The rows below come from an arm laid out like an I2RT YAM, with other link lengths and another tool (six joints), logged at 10 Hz.
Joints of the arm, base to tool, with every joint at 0 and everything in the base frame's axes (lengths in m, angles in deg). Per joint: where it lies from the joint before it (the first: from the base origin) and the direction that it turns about. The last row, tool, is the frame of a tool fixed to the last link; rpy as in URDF.
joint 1: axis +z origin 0 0 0.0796
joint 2: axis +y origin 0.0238 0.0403 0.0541
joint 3: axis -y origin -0.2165 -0.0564 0
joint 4: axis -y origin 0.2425 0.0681 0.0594
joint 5: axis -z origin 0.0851 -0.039 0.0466
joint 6: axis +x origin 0.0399 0 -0.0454
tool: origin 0.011 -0.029 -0.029 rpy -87.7 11.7 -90
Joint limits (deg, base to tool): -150..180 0..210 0..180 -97..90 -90..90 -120..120
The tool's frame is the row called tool.
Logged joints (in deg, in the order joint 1, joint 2, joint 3, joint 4, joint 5, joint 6), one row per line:
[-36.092 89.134 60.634 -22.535 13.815 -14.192]
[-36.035 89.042 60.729 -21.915 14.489 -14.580]
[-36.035 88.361 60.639 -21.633 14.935 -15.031]
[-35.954 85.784 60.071 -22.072 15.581 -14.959]
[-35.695 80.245 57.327 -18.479 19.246 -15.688]
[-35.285 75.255 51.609 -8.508 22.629 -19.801]
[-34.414 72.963 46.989 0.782 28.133 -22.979]
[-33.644 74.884 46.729 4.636 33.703 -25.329]
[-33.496 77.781 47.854 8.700 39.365 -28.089]
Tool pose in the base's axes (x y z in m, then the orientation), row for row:
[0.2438 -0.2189 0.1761 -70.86 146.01 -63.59]
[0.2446 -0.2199 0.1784 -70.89 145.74 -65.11]
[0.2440 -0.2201 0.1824 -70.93 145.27 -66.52]
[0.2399 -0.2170 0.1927 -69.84 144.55 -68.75]
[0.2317 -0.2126 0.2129 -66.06 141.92 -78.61]
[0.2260 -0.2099 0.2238 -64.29 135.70 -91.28]
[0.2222 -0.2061 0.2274 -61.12 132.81 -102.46]
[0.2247 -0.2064 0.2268 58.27 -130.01 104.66]
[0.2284 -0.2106 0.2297 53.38 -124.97 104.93]
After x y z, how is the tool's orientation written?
As a rotation vector, in degrees.
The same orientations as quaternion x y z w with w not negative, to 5 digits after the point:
[-0.40602 0.83662 -0.36436 0.04964]
[-0.40544 0.83353 -0.37238 0.04661]
[-0.40533 0.83015 -0.38013 0.04526]
[-0.39947 0.82680 -0.39324 0.04676]
[-0.37678 0.80946 -0.44836 0.04213]
[-0.36560 0.77169 -0.51908 0.03729]
[-0.34233 0.74386 -0.57387 0.01285]
[0.32949 -0.73514 0.59180 0.02808]
[0.31009 -0.72597 0.60956 0.07246]

